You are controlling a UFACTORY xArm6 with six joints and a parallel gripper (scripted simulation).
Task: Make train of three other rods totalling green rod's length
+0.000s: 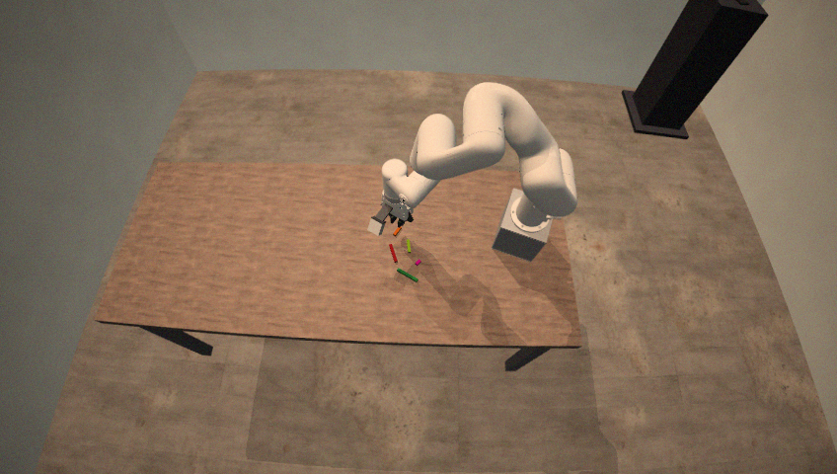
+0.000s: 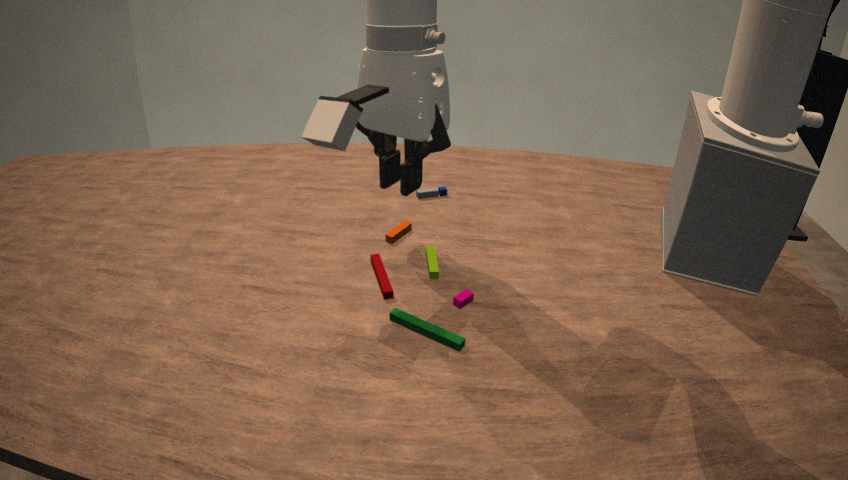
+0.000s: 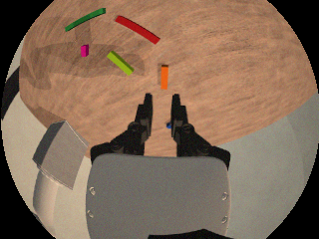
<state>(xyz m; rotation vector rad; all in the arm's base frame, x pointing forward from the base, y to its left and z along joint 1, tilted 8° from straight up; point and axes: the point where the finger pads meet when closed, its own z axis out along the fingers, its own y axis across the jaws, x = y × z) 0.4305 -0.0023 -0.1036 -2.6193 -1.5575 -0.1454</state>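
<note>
The orange rod lies 8 cm below my hand. Also, from my hand: red rod (9 cm to the left, 8 cm below, 1 cm ahead); grey rod (11 cm to the right, 8 cm below, 2 cm behind); lime rod (8 cm below, 6 cm to the left, 4 cm behind).
</note>
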